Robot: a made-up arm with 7 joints.
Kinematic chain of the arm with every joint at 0, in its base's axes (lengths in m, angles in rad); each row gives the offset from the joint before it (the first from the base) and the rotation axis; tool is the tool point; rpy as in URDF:
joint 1: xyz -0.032 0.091 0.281 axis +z
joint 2: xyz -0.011 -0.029 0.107 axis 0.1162 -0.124 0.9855
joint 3: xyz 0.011 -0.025 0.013 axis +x
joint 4: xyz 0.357 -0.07 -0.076 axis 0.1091 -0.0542 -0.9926
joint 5: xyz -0.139 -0.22 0 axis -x
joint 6: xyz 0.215 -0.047 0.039 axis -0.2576 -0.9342 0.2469
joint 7: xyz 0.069 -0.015 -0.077 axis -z
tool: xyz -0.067 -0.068 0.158 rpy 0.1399 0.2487 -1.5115
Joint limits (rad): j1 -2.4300..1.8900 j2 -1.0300..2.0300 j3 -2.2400..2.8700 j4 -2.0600..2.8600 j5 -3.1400..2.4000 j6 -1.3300..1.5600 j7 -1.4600..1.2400
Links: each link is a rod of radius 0.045 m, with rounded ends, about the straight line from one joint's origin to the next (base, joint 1, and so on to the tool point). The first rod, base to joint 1, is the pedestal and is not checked.
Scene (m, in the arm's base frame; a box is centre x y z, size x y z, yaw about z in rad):
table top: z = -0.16
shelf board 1: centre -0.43 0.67 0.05 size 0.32 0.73 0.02 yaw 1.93
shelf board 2: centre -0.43 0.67 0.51 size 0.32 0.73 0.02 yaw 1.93
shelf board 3: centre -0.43 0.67 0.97 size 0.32 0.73 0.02 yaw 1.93
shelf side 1: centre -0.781 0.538 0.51 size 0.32 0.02 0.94 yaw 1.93
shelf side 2: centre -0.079 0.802 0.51 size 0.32 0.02 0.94 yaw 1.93
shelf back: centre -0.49 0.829 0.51 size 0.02 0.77 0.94 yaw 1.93
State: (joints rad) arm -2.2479 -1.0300 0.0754 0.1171 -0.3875 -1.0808 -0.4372
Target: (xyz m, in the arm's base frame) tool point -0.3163 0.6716 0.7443
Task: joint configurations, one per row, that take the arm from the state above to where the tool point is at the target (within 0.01 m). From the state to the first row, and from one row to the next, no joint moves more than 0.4 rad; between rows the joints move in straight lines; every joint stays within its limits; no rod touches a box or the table.
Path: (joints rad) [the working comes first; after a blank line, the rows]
Joints at the target: 0.3386 1.8911 -0.6296 -0.9061 0.2326 -0.8097 -0.2862
Straight joint move there: touches shelf side 1, shelf side 2.

1: -2.1159 -0.9198 0.0721 0.4612 -0.3194 -1.0728 -0.3581
2: -1.9839 -0.8096 0.0688 0.8053 -0.2513 -1.0648 -0.2789
3: -1.8519 -0.6993 0.0654 1.1494 -0.1832 -1.0569 -0.1998
4: -1.5057 -0.3094 -0.0408 1.0184 -0.0218 -0.9408 -0.1223
5: -1.1596 0.0805 -0.1470 0.8874 0.1396 -0.8248 -0.0448
6: -0.8135 0.4704 -0.2533 0.7564 0.3011 -0.7088 0.0327
7: -0.4673 0.8603 -0.3595 0.6254 0.4625 -0.5927 0.1102
8: -0.1212 1.2502 -0.4657 0.4944 0.6239 -0.4767 0.1877
9: 0.2249 1.6401 -0.5720 0.3634 0.7853 -0.3607 0.2652
10: 0.5711 2.0300 -0.6782 0.2324 0.9467 -0.2446 0.3427
11: 0.4936 1.9837 -0.6620 -0.1471 0.7087 -0.4330 0.1330
12: 0.4161 1.9374 -0.6458 -0.5266 0.4706 -0.6213 -0.0766
13: 0.3386 1.8911 -0.6296 -0.9061 0.2326 -0.8097 -0.2862

